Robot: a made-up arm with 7 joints. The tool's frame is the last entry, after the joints.
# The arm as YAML. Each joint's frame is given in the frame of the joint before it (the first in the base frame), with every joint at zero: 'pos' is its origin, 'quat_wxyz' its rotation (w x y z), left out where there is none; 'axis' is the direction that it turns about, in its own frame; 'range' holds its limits. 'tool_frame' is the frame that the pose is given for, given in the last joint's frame.
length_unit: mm
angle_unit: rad
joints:
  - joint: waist
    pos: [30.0, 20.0, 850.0]
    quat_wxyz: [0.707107, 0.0, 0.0, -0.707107]
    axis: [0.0, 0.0, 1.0]
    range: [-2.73, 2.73]
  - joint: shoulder
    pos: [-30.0, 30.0, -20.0]
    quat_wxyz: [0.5, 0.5, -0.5, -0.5]
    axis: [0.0, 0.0, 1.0]
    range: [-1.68, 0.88]
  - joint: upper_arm
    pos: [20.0, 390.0, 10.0]
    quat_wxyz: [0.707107, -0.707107, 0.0, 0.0]
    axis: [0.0, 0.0, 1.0]
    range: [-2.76, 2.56]
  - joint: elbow
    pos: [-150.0, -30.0, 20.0]
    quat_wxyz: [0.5, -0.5, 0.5, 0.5]
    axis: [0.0, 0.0, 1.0]
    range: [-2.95, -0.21]
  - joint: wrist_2
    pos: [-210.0, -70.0, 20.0]
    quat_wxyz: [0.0, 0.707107, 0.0, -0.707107]
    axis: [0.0, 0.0, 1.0]
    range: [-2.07, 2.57]
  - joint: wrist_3
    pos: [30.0, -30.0, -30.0]
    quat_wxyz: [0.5, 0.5, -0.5, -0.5]
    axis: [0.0, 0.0, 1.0]
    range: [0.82, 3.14]
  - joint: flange
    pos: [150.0, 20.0, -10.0]
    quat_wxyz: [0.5, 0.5, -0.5, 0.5]
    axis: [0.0, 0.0, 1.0]
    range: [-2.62, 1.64]
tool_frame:
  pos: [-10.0, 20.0, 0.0]
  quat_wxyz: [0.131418, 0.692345, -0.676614, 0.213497]
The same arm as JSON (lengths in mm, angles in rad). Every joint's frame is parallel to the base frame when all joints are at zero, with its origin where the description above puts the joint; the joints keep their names.
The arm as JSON. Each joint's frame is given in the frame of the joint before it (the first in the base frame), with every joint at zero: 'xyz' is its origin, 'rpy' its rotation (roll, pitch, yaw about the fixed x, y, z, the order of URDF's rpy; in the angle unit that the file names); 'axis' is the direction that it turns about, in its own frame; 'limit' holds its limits. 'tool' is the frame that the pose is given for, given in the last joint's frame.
{
  "units": {
    "length": "mm",
    "angle": "rad"
  },
  "joints": [
    {
      "name": "waist",
      "type": "revolute",
      "origin": {
        "xyz": [
          30.0,
          20.0,
          850.0
        ],
        "rpy": [
          0.0,
          0.0,
          0.0
        ]
      },
      "axis": [
        0.0,
        0.0,
        1.0
      ],
      "limit": {
        "lower": -2.73,
        "upper": 2.73
      }
    },
    {
      "name": "shoulder",
      "type": "revolute",
      "origin": {
        "xyz": [
          30.0,
          30.0,
          -20.0
        ],
        "rpy": [
          0.0,
          0.0,
          0.0
        ]
      },
      "axis": [
        0.0,
        1.0,
        0.0
      ],
      "limit": {
        "lower": -1.68,
        "upper": 0.88
      }
    },
    {
      "name": "upper_arm",
      "type": "revolute",
      "origin": {
        "xyz": [
          -20.0,
          10.0,
          390.0
        ],
        "rpy": [
          0.0,
          0.0,
          0.0
        ]
      },
      "axis": [
        0.0,
        0.0,
        1.0
      ],
      "limit": {
        "lower": -2.76,
        "upper": 2.56
      }
    },
    {
      "name": "elbow",
      "type": "revolute",
      "origin": {
        "xyz": [
          150.0,
          30.0,
          20.0
        ],
        "rpy": [
          0.0,
          0.0,
          0.0
        ]
      },
      "axis": [
        0.0,
        -1.0,
        0.0
      ],
      "limit": {
        "lower": -2.95,
        "upper": -0.21
      }
    },
    {
      "name": "wrist_2",
      "type": "revolute",
      "origin": {
        "xyz": [
          -70.0,
          -20.0,
          210.0
        ],
        "rpy": [
          0.0,
          0.0,
          0.0
        ]
      },
      "axis": [
        0.0,
        0.0,
        1.0
      ],
      "limit": {
        "lower": -2.07,
        "upper": 2.57
      }
    },
    {
      "name": "wrist_3",
      "type": "revolute",
      "origin": {
        "xyz": [
          30.0,
          30.0,
          -30.0
        ],
        "rpy": [
          0.0,
          0.0,
          0.0
        ]
      },
      "axis": [
        0.0,
        -1.0,
        0.0
      ],
      "limit": {
        "lower": 0.82,
        "upper": 3.14
      }
    },
    {
      "name": "flange",
      "type": "revolute",
      "origin": {
        "xyz": [
          150.0,
          10.0,
          20.0
        ],
        "rpy": [
          0.0,
          0.0,
          0.0
        ]
      },
      "axis": [
        0.0,
        0.0,
        -1.0
      ],
      "limit": {
        "lower": -2.62,
        "upper": 1.64
      }
    }
  ],
  "tool": {
    "origin": {
      "xyz": [
        -20.0,
        10.0,
        0.0
      ],
      "rpy": [
        0.1217,
        0.4932,
        0.0077
      ]
    }
  }
}

